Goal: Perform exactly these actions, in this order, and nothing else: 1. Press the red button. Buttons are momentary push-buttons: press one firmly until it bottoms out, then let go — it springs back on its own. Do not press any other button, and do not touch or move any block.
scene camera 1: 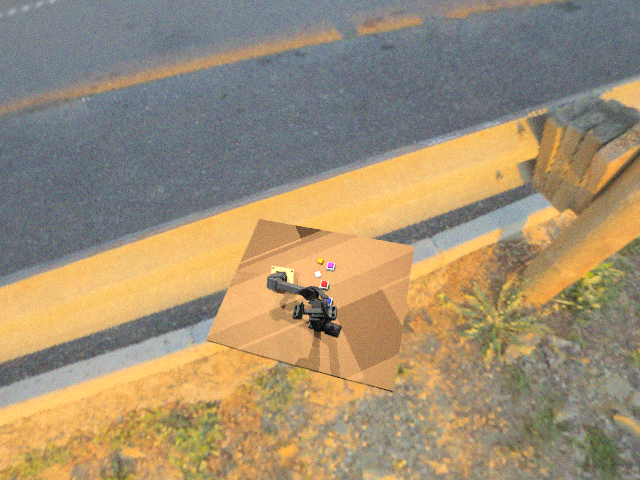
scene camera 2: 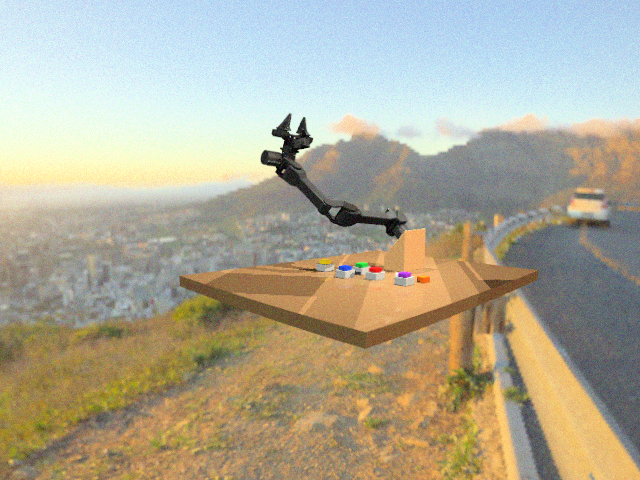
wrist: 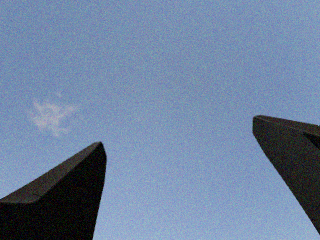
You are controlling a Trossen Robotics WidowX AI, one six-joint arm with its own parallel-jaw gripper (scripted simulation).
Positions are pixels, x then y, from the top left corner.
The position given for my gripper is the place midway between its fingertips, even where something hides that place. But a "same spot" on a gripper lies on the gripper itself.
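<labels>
Scene camera 1, scene camera 2 and the wrist view show my gripper [180, 137]. On my gripper, [scene camera 2: 302, 131] and [scene camera 1: 303, 307] are the same spot.
</labels>
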